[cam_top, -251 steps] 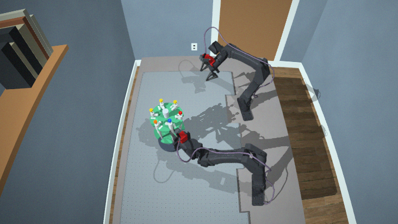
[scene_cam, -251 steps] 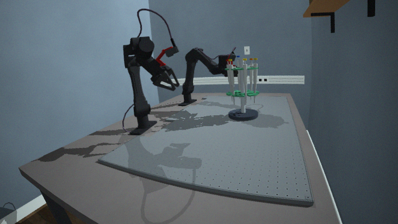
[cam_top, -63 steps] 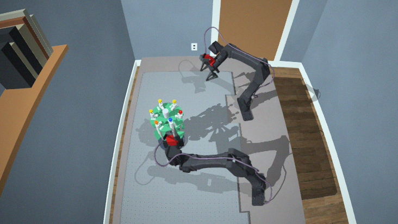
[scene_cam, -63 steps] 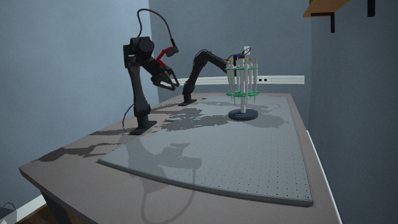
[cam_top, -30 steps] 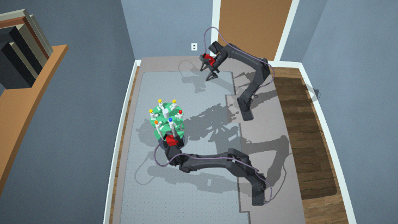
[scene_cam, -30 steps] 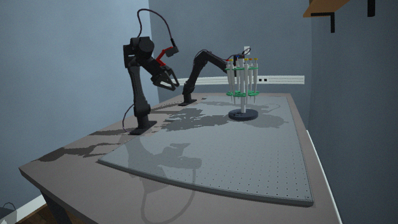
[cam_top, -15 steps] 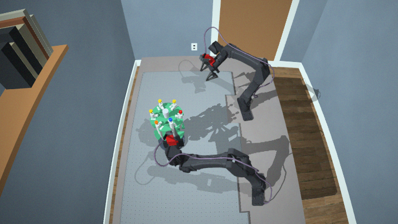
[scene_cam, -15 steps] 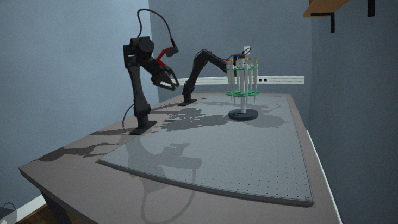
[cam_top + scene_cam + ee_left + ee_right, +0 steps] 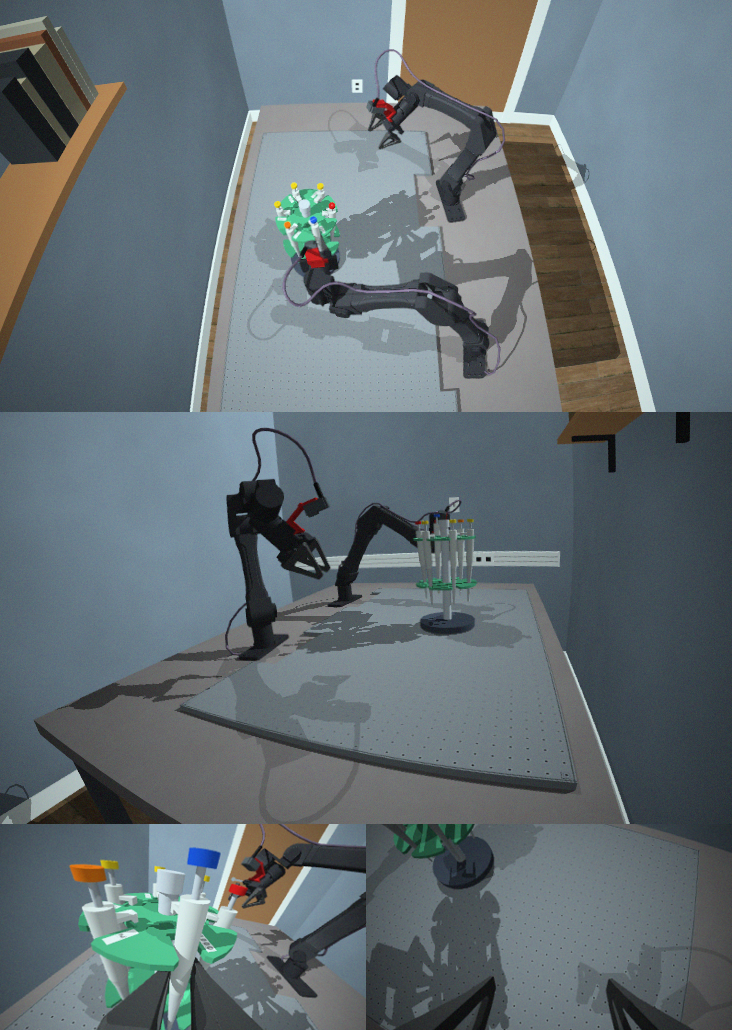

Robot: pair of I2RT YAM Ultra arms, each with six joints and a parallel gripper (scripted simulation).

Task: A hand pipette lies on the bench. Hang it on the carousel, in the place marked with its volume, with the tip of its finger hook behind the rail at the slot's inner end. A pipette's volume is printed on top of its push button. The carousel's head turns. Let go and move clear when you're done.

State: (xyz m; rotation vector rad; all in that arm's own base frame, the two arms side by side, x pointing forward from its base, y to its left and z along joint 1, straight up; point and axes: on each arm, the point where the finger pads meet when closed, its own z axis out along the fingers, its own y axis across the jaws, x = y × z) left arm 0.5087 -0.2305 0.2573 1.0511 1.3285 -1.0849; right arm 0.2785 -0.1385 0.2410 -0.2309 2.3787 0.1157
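My left hand is 20 mm above the white hand pipette, 10 mm to the left of it and 10 mm short of it.
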